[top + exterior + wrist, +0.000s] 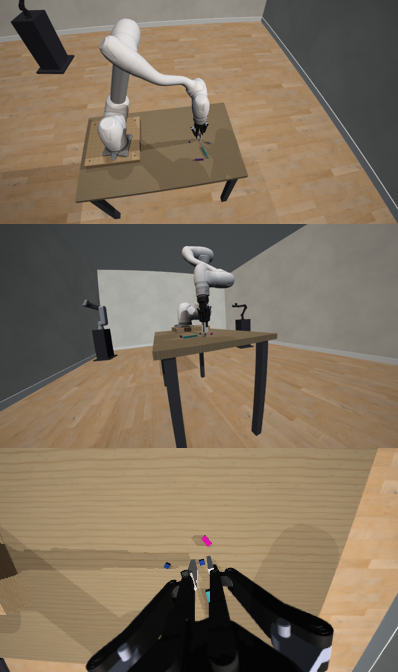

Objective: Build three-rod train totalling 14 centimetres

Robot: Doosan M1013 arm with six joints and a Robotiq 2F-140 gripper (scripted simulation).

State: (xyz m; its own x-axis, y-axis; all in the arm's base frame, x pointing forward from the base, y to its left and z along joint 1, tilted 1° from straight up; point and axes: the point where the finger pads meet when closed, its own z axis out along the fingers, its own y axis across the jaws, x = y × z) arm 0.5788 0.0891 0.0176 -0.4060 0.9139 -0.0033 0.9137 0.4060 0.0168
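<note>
My gripper is now 40 mm to the right of the magenta rod and 50 mm above it. Also, from my hand: purple rod 160 mm to the right, 50 mm below; then turquoise rod 50 mm ahead, 110 mm to the right, 50 mm below; then grey rod 70 mm ahead, 20 mm to the right, 50 mm below.
</note>
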